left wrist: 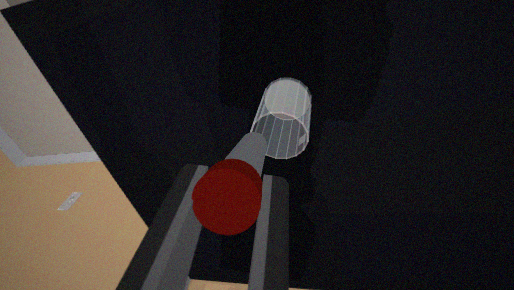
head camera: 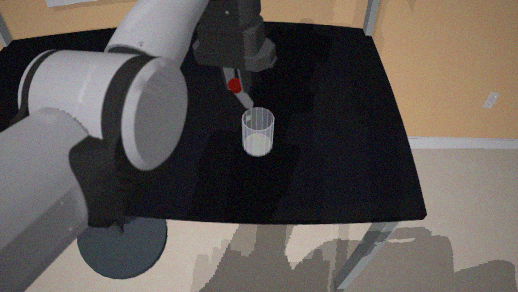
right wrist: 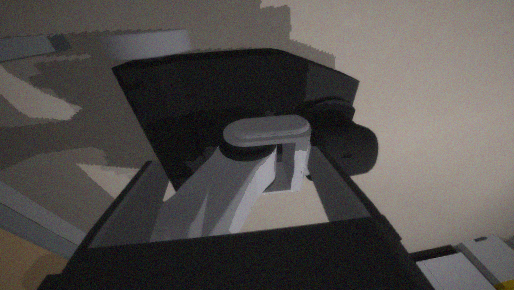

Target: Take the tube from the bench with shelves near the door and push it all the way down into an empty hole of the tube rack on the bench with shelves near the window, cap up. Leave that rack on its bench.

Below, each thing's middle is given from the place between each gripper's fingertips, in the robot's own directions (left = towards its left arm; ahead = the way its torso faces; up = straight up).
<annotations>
Right now my right hand is 520 mm short of the red-capped tube (left wrist: 227, 199), 490 mm below it and 310 mm to the right of it.
The red-capped tube is 10 mm ahead of my left hand and 30 mm below it.
</annotations>
